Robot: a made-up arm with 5 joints. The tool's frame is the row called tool. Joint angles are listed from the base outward.
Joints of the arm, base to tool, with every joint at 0 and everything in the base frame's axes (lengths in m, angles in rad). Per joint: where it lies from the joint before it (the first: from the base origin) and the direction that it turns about. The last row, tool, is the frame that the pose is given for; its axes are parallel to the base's.
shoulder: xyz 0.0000 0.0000 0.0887 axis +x
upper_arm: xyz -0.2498 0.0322 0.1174 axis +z
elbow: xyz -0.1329 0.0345 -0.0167 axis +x
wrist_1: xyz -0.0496 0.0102 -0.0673 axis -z
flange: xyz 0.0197 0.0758 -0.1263 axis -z
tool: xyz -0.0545 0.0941 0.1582
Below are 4 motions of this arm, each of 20 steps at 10 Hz.
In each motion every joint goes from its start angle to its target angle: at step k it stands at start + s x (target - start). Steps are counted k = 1, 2, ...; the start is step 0. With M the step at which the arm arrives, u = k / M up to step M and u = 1 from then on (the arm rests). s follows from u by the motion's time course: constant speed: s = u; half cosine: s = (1 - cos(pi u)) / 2; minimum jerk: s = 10 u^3 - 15 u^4 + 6 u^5.
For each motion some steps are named. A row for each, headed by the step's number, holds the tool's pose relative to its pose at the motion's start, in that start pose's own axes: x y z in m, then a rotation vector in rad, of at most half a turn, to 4 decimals.
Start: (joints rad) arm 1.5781 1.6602 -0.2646 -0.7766 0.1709
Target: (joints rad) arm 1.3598 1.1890 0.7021 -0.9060 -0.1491
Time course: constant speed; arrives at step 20
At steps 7, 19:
7: 0.0390 0.0119 0.0716 0.3199 -0.1420 -0.0019
19: 0.1139 -0.0008 0.1537 0.6761 -0.5481 -0.0942

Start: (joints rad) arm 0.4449 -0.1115 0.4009 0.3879 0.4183
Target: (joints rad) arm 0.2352 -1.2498 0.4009 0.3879 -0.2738
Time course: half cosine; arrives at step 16
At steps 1, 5, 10, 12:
1: 0.0002 0.0021 -0.0010 0.0018 -0.0046 -0.0033
5: 0.0095 0.0471 -0.0236 0.0386 -0.1112 -0.0749
10: 0.0670 0.1353 -0.0651 0.0887 -0.3774 -0.2228
12: 0.0967 0.1596 -0.0741 0.0950 -0.4757 -0.2725

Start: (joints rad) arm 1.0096 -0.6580 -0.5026 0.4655 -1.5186
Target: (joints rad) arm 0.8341 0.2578 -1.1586 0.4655 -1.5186
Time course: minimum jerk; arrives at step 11
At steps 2, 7, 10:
2: -0.0091 -0.0016 -0.0083 -0.0389 0.0190 0.0334
7: -0.1255 -0.1004 -0.1121 -0.7282 0.2696 0.4778
10: -0.1480 -0.1608 -0.1298 -1.0056 0.3271 0.6024

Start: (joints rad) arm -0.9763 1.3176 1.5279 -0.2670 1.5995
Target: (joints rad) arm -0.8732 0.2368 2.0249 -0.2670 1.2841
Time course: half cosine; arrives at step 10
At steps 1, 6, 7, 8, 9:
1: -0.0008 0.0010 -0.0006 0.0288 0.0061 0.0092
6: -0.0154 0.0100 -0.0112 0.7794 0.0968 0.3372
7: -0.0166 0.0085 -0.0155 0.9455 0.0959 0.4295
8: -0.0168 0.0071 -0.0200 1.0767 0.0887 0.5068
9: -0.0166 0.0062 -0.0235 1.1606 0.0809 0.5581

